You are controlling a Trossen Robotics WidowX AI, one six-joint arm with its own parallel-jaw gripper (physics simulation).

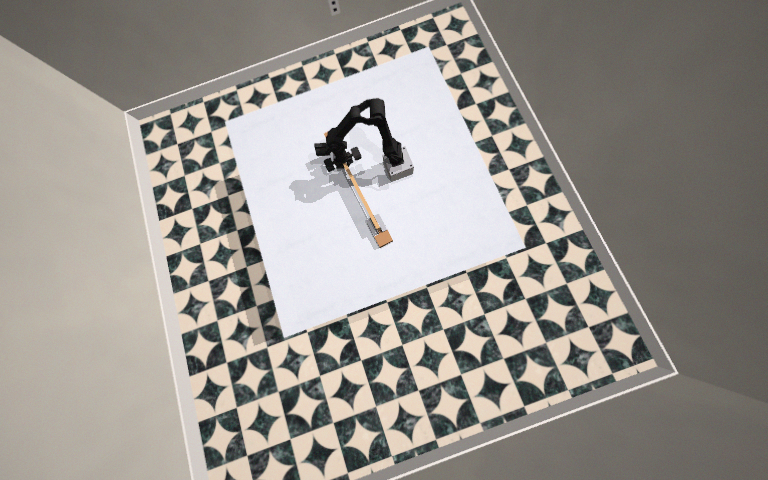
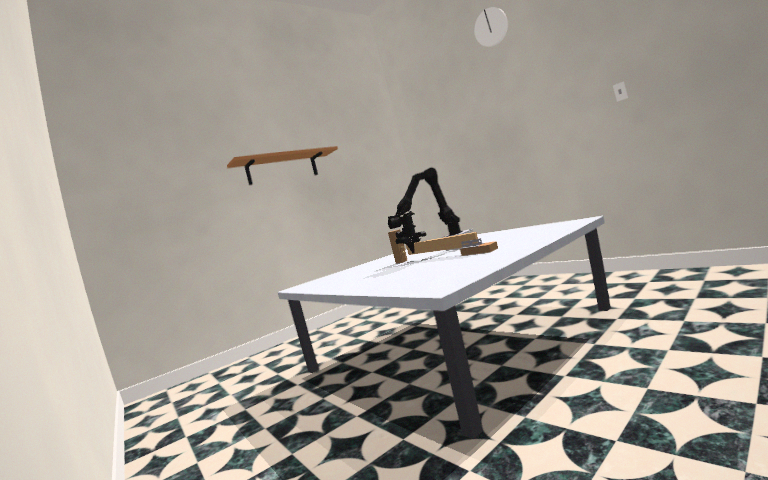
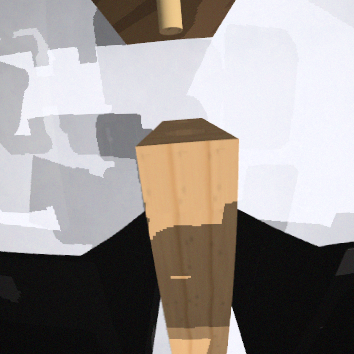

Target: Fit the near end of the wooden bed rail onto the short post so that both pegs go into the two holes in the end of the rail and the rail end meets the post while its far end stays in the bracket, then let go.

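Frame: origin at the arm's base, x right, y ahead, z up, level; centimetres.
Seen in the pictures: gripper, between the fingertips: [image 2: 414, 253]; arm's base, origin of its link: [image 1: 396, 159] [image 2: 455, 233].
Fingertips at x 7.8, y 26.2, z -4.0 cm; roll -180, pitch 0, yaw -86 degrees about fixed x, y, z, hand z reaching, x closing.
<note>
Offsets run from my fingertips to a thing's top centre. "*": to the spot under its first point. Level surfaces: height alone.
The wooden bed rail @[dx -17.6, dy -2.4, dz +5.6 cm] [image 1: 362, 195] [image 2: 444, 243] [image 3: 190, 180] is a long light-brown bar. Its far end is at the grey bracket [image 2: 471, 242] on the wooden block; how well it sits there is too small to tell. My gripper [image 1: 343, 164] [image 2: 411, 247] [image 3: 187, 206] is shut on the rail close behind its near end. The short post @[* dx +10.5, dy +4.2, dz +3.9 cm] [image 2: 395, 249] [image 3: 137, 31] stands upright beyond that end, with a gap between them. One round peg @[* dx +7.6, dy +1.2, dz +1.6 cm] [image 3: 170, 17] points from the post towards the rail. The rail's end face @[* dx +4.1, dy +0.6, dz +3.5 cm] [image 3: 185, 131] shows foreshortened, with a faint oval mark; the second peg is hidden.
The wooden block @[dx -39.1, dy -5.4, dz -0.5 cm] [image 1: 383, 238] [image 2: 487, 248] lies at the rail's far end on the white table @[dz -4.0 cm] [image 1: 453, 226] [image 2: 362, 283]. The arm's grey base [image 1: 399, 170] stands beside the rail. A wall shelf [image 2: 283, 156] is in the background.
</note>
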